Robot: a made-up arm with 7 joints.
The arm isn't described. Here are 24 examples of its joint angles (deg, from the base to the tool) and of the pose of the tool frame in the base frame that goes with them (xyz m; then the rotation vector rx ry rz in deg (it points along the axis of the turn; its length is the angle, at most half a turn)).
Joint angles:
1: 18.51 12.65 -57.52 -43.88 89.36 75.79 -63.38
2: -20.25 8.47 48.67 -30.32 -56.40 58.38 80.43
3: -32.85 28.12 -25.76 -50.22 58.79 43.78 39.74
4: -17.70 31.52 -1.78 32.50 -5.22 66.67 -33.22
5: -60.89 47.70 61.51 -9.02 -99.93 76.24 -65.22
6: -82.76 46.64 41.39 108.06 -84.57 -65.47 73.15
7: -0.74 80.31 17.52 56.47 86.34 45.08 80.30
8: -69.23 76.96 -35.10 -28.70 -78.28 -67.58 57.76
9: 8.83 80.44 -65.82 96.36 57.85 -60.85 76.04
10: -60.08 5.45 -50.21 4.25 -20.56 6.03 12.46
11: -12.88 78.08 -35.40 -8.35 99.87 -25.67 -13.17
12: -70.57 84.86 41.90 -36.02 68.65 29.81 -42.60
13: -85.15 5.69 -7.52 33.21 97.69 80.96 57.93
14: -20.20 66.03 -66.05 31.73 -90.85 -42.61 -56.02
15: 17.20 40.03 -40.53 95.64 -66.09 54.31 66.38
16: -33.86 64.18 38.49 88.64 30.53 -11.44 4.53
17: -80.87 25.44 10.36 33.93 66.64 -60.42 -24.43
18: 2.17 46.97 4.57 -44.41 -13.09 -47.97 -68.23
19: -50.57 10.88 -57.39 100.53 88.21 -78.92 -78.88
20: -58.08 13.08 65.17 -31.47 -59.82 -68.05 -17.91
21: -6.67 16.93 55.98 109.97 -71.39 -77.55 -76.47
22: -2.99 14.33 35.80 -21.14 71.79 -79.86 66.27
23: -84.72 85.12 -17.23 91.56 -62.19 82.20 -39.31
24: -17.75 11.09 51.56 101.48 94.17 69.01 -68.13
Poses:
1: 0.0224 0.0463 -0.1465 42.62 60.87 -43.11
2: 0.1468 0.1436 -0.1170 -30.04 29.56 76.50
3: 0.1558 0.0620 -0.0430 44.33 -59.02 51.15
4: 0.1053 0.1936 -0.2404 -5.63 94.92 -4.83
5: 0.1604 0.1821 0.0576 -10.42 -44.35 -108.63
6: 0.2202 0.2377 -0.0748 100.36 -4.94 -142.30
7: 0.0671 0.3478 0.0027 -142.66 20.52 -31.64
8: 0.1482 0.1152 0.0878 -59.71 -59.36 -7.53
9: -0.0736 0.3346 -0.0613 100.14 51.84 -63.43
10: 0.1984 -0.0929 -0.0814 7.97 -20.59 -52.53
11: 0.1214 0.1819 -0.1455 -149.85 10.54 86.77
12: 0.0122 0.1551 0.1487 79.12 -40.18 99.51
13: 0.2706 0.0406 0.0330 75.99 -27.79 125.89
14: 0.1283 0.2313 -0.1791 -8.24 19.77 -46.84
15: -0.1759 0.2275 -0.1687 -77.25 -121.47 -66.37
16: 0.1149 0.3353 -0.1126 44.91 42.51 50.55
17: 0.2772 0.0456 0.0373 101.98 -58.32 -32.94
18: 0.0700 0.1117 -0.0428 63.68 -53.77 -92.24
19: 0.1277 0.0732 -0.2481 -34.83 -45.34 119.76
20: 0.0904 0.1772 -0.0394 -15.08 -157.08 42.40
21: -0.0805 0.1662 -0.2431 -3.74 14.78 51.98
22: 0.0930 0.1069 -0.1364 53.53 -94.93 11.16
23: 0.1475 0.2906 -0.0046 -69.51 31.79 7.93
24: -0.0248 0.1440 -0.2713 -32.19 167.93 -22.58
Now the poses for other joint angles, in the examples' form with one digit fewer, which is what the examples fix.
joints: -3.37 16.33 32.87 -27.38 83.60 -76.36 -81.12
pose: 0.098 0.105 -0.136 133.6 42.5 -80.5
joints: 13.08 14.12 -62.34 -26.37 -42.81 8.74 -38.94
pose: -0.004 -0.039 -0.162 -65.0 19.8 -91.6
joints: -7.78 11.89 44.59 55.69 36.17 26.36 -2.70
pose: 0.013 0.185 -0.289 16.0 92.0 30.3
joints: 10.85 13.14 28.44 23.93 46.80 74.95 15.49
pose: -0.051 0.202 -0.230 62.4 118.5 60.6
